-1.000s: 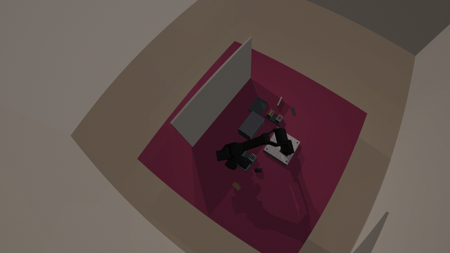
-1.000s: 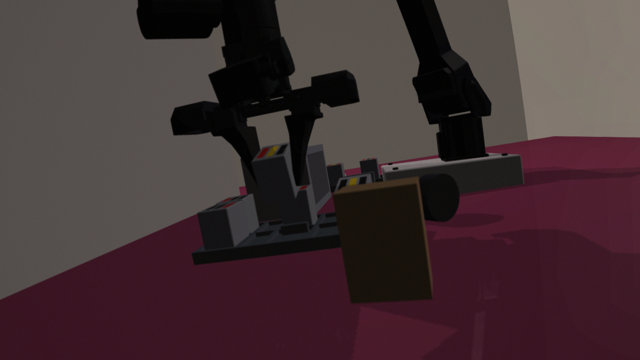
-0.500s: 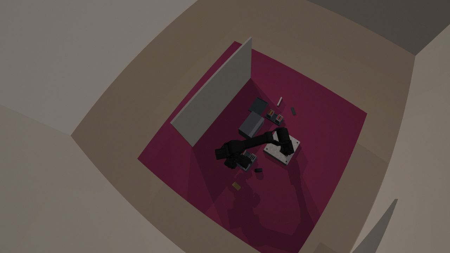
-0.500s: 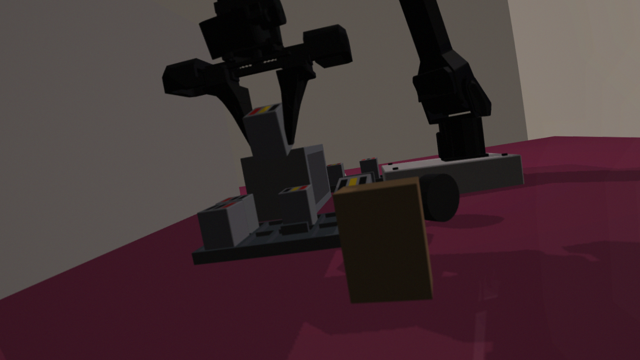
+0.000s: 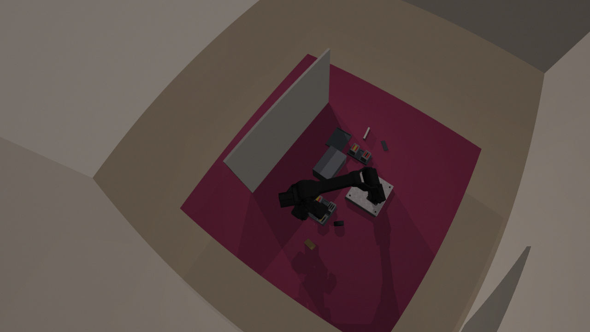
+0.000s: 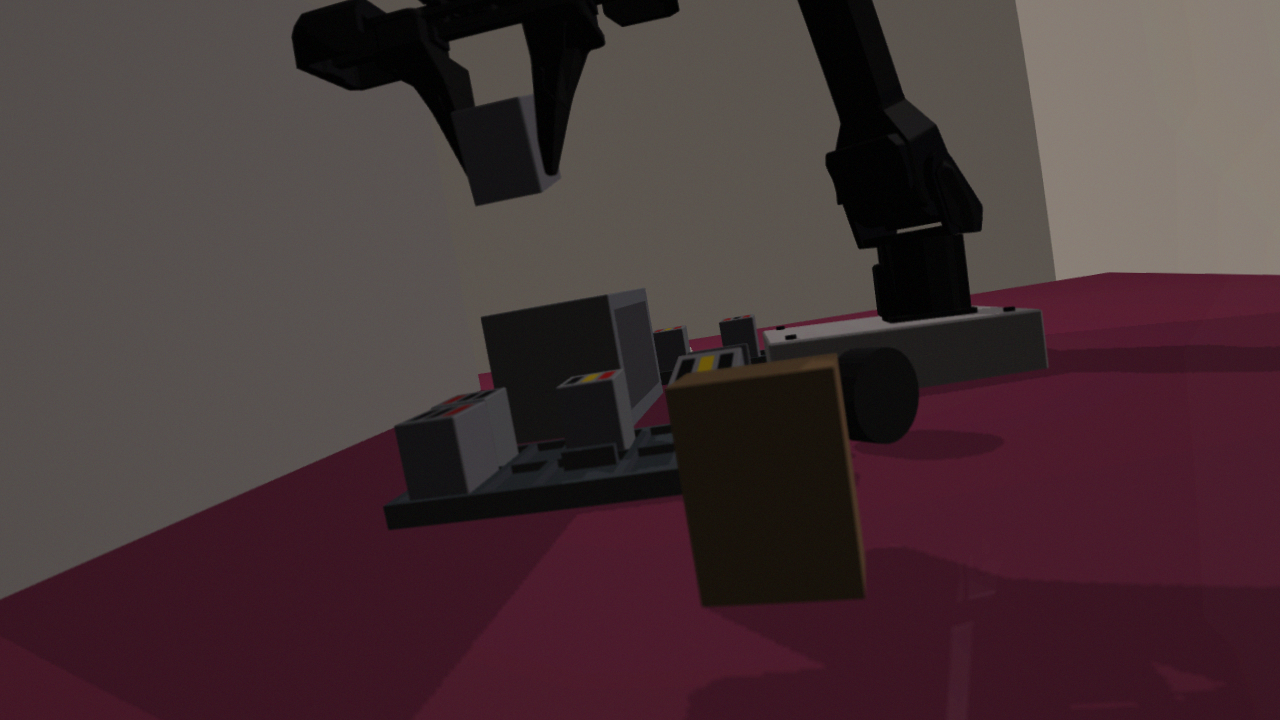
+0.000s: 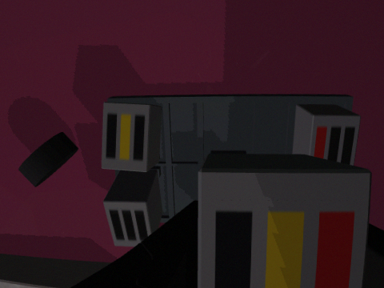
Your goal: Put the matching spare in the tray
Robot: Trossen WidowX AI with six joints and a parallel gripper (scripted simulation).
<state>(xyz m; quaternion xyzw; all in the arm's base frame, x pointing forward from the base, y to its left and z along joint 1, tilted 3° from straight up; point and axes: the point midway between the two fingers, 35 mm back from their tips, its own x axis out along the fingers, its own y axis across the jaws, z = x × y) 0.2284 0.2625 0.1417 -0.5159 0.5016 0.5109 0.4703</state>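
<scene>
The dark tray is 120 mm ahead of my gripper tip, 420 mm to the right of it and 160 mm below it. From my gripper tip the other things lie so: spare rack: 40 mm to the right, 150 mm below; brown block: 110 mm behind, 130 mm to the left, 130 mm below; grey spare: 30 mm above.
</scene>
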